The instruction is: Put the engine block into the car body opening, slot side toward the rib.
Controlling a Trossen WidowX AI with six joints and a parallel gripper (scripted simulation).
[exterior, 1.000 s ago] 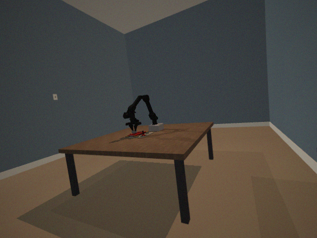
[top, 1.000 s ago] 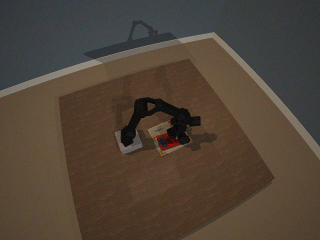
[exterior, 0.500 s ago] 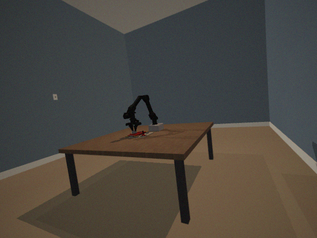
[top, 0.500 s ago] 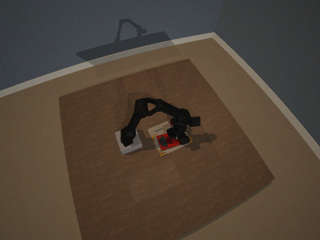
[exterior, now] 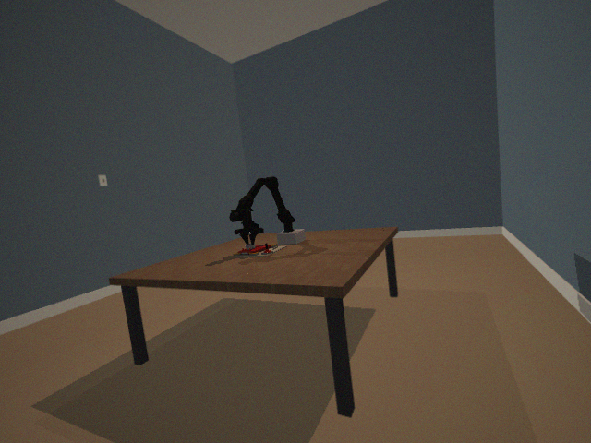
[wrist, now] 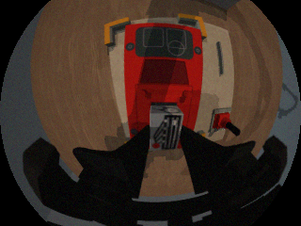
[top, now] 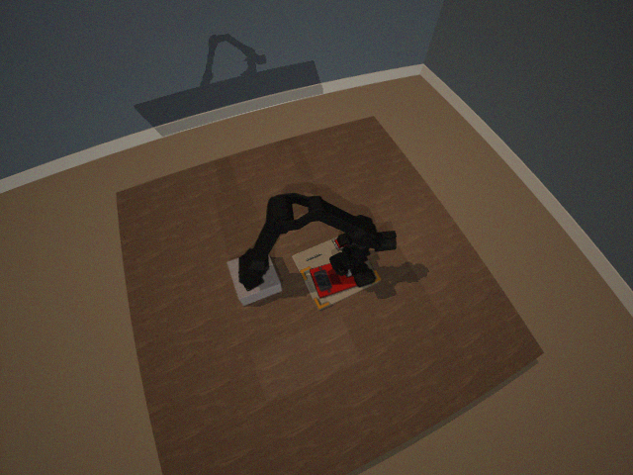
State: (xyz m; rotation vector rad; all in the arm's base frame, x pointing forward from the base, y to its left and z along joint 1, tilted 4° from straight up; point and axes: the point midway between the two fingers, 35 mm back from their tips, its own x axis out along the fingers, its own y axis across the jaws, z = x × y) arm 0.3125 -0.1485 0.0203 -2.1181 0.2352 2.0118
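The grey engine block lies 1 cm below my gripper tip.
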